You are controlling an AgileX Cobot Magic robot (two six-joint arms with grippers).
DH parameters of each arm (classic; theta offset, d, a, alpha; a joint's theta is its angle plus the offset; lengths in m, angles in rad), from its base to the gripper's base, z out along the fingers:
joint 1: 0 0.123 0 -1.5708
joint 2: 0.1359 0 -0.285 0
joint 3: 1.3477 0 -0.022 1.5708
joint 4: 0 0.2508 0 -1.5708
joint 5: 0 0 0.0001 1.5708
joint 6: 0 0.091 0 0
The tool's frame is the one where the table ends.
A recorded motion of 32 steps. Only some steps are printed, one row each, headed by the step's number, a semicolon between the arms.
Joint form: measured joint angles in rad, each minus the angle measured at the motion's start. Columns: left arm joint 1, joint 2, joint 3, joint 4, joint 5, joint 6; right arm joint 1, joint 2, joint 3, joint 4, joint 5, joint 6.
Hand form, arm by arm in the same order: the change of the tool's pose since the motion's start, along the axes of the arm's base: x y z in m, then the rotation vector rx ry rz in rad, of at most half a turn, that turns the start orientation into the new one. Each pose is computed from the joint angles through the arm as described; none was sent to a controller.
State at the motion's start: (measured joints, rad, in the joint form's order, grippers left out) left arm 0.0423 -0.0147 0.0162 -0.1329 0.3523 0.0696; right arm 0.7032 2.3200 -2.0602 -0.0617 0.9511 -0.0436
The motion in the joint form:
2: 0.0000 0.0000 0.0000 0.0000 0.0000 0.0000; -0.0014 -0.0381 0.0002 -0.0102 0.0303 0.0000
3: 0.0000 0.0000 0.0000 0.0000 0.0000 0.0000; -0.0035 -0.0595 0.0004 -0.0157 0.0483 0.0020
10: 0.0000 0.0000 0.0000 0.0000 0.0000 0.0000; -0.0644 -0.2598 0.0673 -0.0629 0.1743 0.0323
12: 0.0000 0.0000 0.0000 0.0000 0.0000 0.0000; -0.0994 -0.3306 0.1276 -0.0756 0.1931 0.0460
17: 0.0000 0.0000 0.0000 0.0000 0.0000 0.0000; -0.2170 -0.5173 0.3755 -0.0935 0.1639 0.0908
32: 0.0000 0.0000 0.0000 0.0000 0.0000 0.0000; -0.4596 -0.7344 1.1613 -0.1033 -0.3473 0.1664
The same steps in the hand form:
2: 0.0000 0.0000 0.0000 0.0000 0.0000 0.0000; -0.0034 -0.0049 0.0181 -0.0030 -0.0126 -0.0018
3: 0.0000 0.0000 0.0000 0.0000 0.0000 0.0000; -0.0052 -0.0085 0.0282 -0.0044 -0.0182 -0.0064
10: 0.0000 0.0000 0.0000 0.0000 0.0000 0.0000; -0.0189 -0.0620 0.1002 -0.0254 -0.0476 -0.1046
12: 0.0000 0.0000 0.0000 0.0000 0.0000 0.0000; -0.0238 -0.0862 0.1139 -0.0358 -0.0460 -0.1543
17: 0.0000 0.0000 0.0000 0.0000 0.0000 0.0000; -0.0407 -0.1551 0.1211 -0.0538 -0.0210 -0.3070
32: 0.0000 0.0000 0.0000 0.0000 0.0000 0.0000; -0.1039 -0.2638 -0.0031 -0.0439 0.0563 -0.5371

